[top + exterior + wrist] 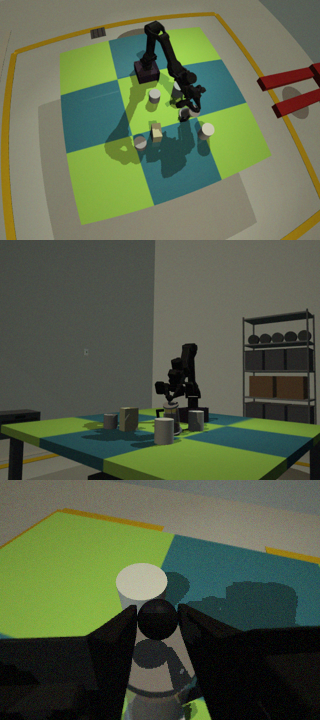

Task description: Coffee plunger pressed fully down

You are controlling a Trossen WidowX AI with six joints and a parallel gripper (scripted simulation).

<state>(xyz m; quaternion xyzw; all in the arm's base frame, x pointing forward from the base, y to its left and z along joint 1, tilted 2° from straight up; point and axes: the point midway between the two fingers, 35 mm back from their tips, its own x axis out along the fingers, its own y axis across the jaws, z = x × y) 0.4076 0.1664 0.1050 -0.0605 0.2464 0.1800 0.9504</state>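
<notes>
Right now my gripper tip is 9 cm above the coffee press, 3 cm to the left of it and 3 cm past it.
</notes>
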